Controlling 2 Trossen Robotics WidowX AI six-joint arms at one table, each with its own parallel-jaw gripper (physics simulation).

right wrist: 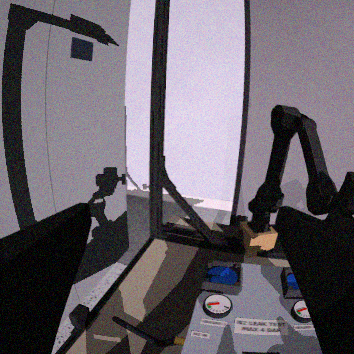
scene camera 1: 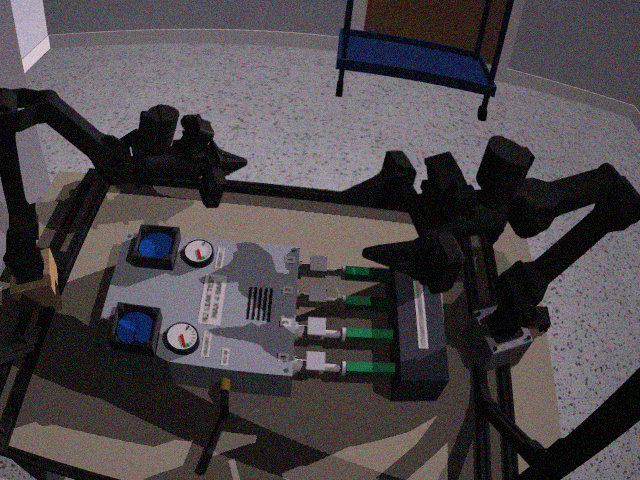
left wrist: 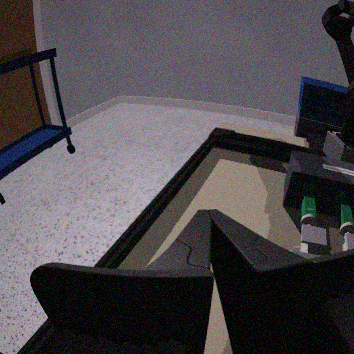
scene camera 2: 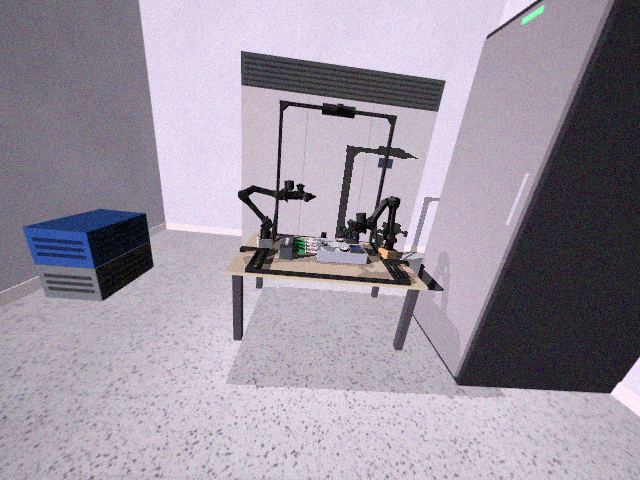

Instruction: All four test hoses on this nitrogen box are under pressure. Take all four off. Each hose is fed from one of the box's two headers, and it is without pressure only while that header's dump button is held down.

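Seen in the pictures: left gripper, between the fingertips: [scene camera 1: 246, 162] [left wrist: 206, 218] [scene camera 2: 338, 237]; right gripper, between the fingertips: [right wrist: 186, 216] [scene camera 1: 350, 223] [scene camera 2: 314, 195]; left arm's base, origin of its link: [right wrist: 258, 226] [scene camera 1: 29, 270] [scene camera 2: 388, 248]; right arm's base, origin of its link: [scene camera 1: 504, 326] [left wrist: 349, 140] [scene camera 2: 264, 237].
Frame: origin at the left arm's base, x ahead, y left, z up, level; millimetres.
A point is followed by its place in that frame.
The grey nitrogen box [scene camera 1: 223, 305] {x 382, y -183, z -4 mm} [scene camera 2: 341, 256] {x 402, y -27, z -35 mm} [right wrist: 260, 305] {x 313, y -143, z -4 mm} lies on the table. It has two blue dump buttons [scene camera 1: 155, 245] {x 288, y -25, z 12 mm} [scene camera 1: 134, 328] {x 214, y -202, z 12 mm} [right wrist: 222, 275] {x 214, y -201, z 12 mm} and two round gauges [scene camera 1: 198, 252] {x 367, y -67, z 12 mm} [scene camera 1: 181, 338] {x 292, y -242, z 12 mm}. Four hoses with green sleeves [scene camera 1: 366, 272] {x 656, y -175, z -19 mm} [scene camera 1: 361, 300] {x 621, y -231, z -20 mm} [scene camera 1: 368, 334] {x 602, y -304, z -19 mm} [scene camera 1: 370, 367] {x 577, y -367, z -19 mm} [left wrist: 308, 207] {x 638, y -161, z -19 mm} run from the box's right side into a dark block [scene camera 1: 420, 329] {x 686, y -335, z -3 mm}. My left gripper [scene camera 1: 239, 163] {x 483, y 17, z 128 mm} [left wrist: 206, 218] {x 483, y 17, z 128 mm} is shut and empty, and hangs over the table's back edge, behind the far button. My right gripper [scene camera 1: 361, 220] {x 494, y -357, z 326 mm} [right wrist: 186, 216] {x 494, y -357, z 326 mm} is open and empty, high above the hoses.
A black tool with a brass tip [scene camera 1: 218, 419] {x 312, y -364, z -71 mm} [right wrist: 147, 331] {x 302, y -381, z -69 mm} lies in front of the box. A black frame [scene camera 1: 309, 192] {x 654, y 105, z -64 mm} borders the table. A blue cart [scene camera 1: 413, 57] [left wrist: 28, 144] stands on the floor behind. A blue cabinet [scene camera 2: 109, 248] stands aside.
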